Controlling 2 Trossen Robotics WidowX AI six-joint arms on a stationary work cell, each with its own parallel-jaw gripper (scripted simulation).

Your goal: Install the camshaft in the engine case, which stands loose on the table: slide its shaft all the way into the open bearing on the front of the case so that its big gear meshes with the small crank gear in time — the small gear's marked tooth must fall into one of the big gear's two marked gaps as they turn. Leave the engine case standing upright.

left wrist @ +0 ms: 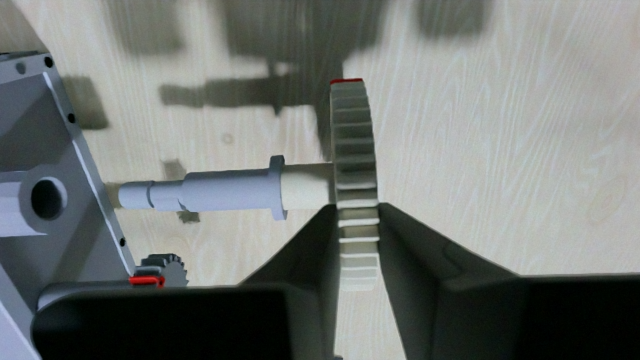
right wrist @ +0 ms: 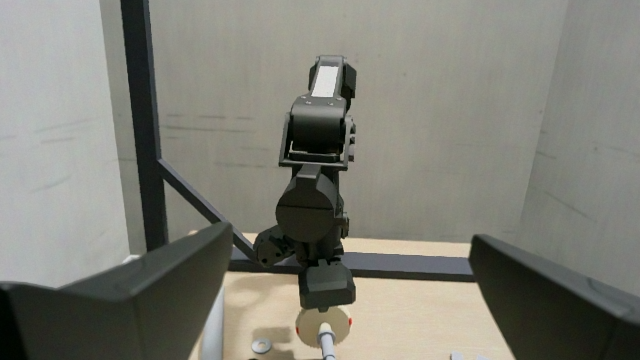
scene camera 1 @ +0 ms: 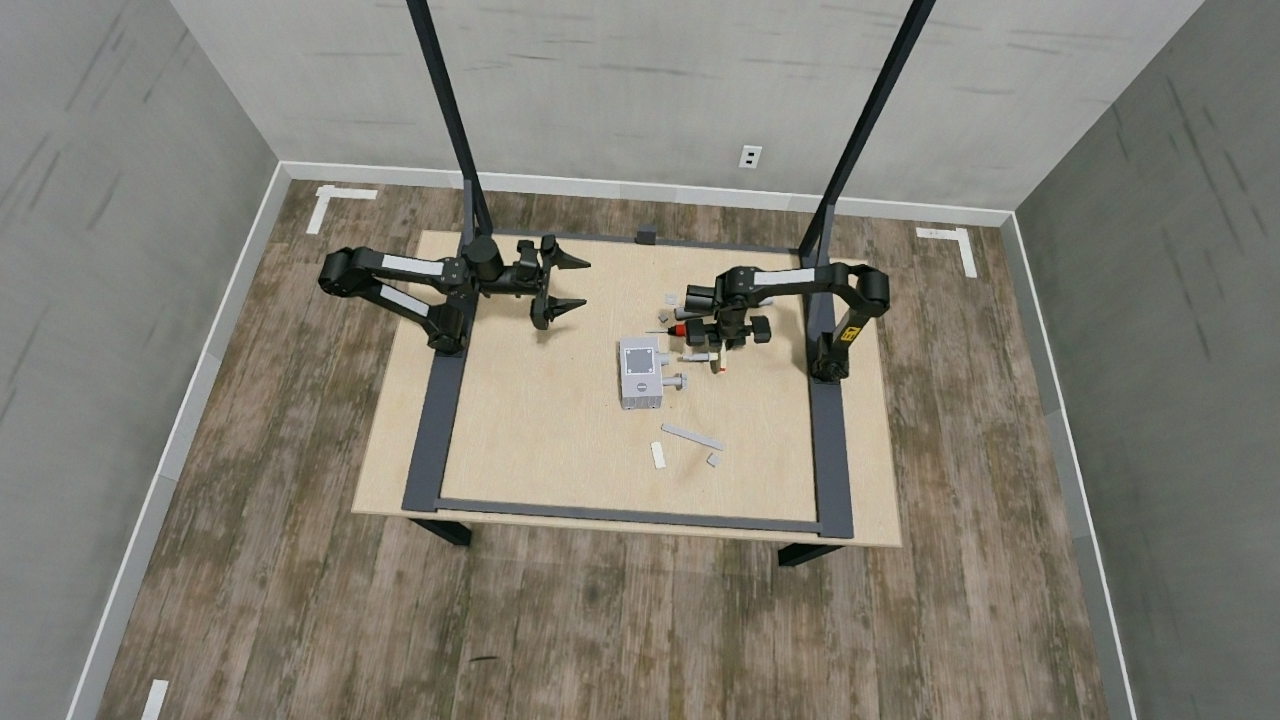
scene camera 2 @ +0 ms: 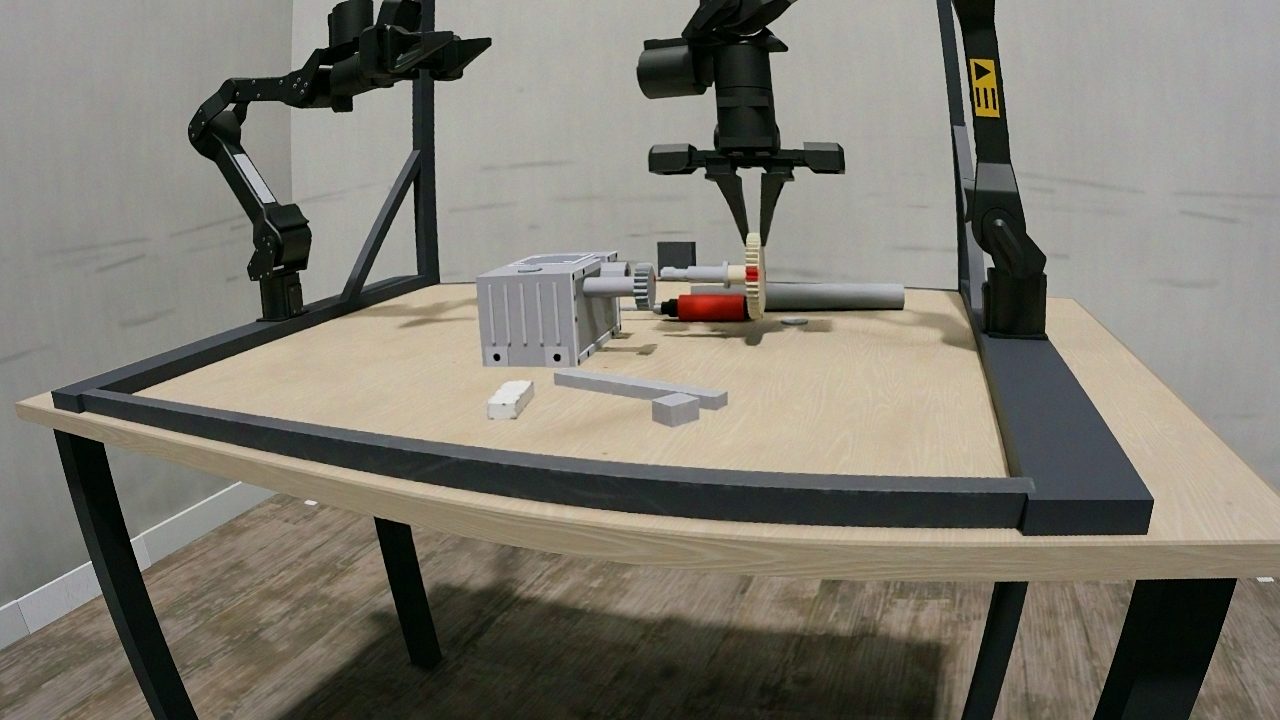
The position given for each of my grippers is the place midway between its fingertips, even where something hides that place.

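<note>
Grey engine case (scene camera 2: 557, 316), (left wrist: 78, 245), (scene camera 1: 640, 361): visible. I see my left gripper (scene camera 2: 755, 247), (left wrist: 355, 216), (right wrist: 322, 308), (scene camera 1: 722, 350), and likewise my right gripper (scene camera 2: 472, 38), (right wrist: 351, 240), (scene camera 1: 588, 283).
</note>
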